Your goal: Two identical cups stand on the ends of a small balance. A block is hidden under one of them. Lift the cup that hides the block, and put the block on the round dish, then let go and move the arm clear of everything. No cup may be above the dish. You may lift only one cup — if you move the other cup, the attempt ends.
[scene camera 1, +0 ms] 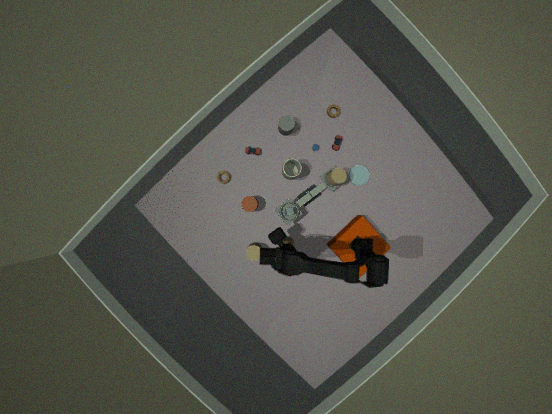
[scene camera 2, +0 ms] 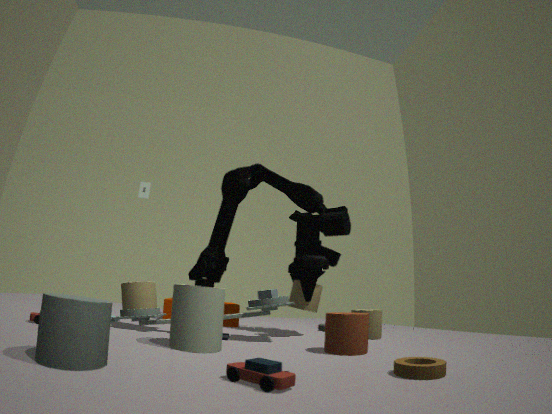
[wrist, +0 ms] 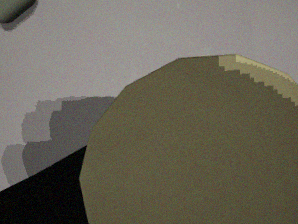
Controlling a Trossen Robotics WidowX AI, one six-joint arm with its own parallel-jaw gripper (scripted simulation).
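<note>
The gripper (scene camera 2: 304,301) holds a tan cup (wrist: 206,132). The scene also has another tan cup (scene camera 2: 138,295).
</note>
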